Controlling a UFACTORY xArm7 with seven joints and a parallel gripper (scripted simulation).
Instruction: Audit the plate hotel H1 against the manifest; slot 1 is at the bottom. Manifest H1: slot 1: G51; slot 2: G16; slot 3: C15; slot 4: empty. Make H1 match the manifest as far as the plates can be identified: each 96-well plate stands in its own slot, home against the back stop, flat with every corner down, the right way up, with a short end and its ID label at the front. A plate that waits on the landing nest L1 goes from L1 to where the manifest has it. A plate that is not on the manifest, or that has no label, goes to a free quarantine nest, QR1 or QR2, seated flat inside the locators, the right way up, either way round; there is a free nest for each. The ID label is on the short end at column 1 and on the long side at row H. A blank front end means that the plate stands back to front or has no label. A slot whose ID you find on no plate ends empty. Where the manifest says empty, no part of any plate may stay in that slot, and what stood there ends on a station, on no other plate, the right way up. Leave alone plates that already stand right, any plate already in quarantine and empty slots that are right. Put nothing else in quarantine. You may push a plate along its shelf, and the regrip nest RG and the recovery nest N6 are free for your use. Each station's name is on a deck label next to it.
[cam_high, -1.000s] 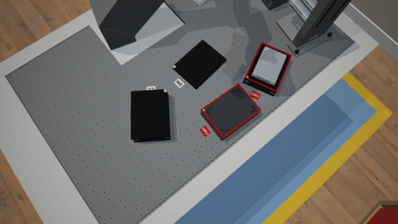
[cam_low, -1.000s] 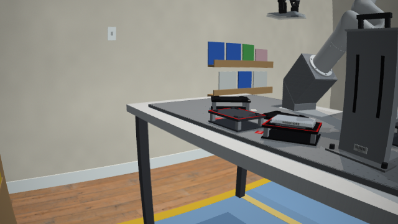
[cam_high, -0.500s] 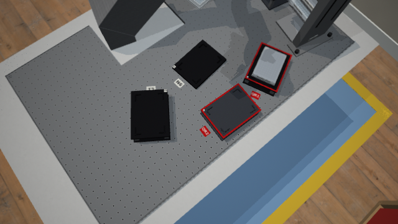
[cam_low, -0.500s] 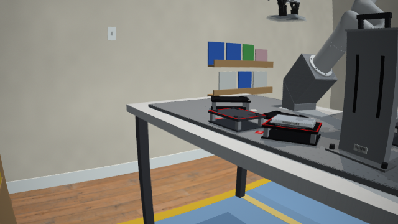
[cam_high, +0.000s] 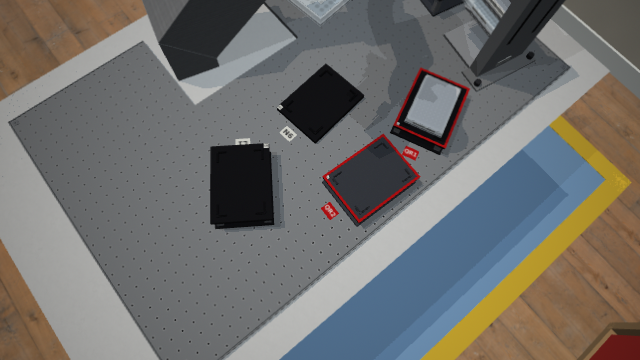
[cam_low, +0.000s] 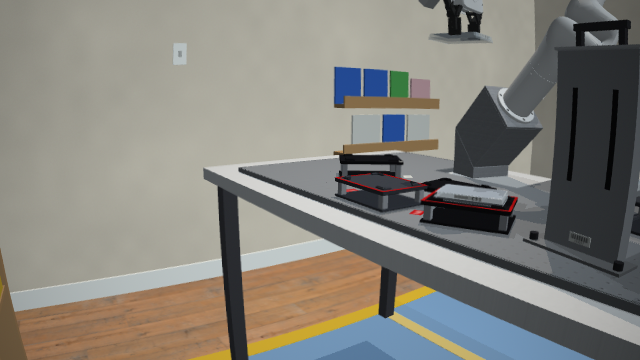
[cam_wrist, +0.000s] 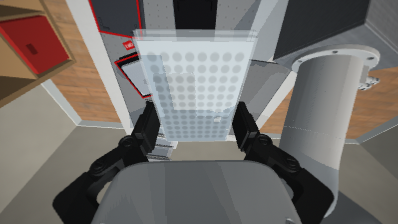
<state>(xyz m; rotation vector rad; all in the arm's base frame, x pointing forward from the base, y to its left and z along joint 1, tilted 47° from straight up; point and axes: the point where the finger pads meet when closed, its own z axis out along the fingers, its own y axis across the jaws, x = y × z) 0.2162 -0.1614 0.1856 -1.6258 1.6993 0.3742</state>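
Right now the black nest N6 is 37 cm below my hand and 1 cm to the right of it. From my hand the other things lie so: quarantine nest QR2 (34 cm below, 21 cm ahead, 6 cm to the right); then N6 deck label (37 cm below, 12 cm to the right, 1 cm ahead); then A1 mark (36 cm below, 9 cm to the right, 5 cm behind).
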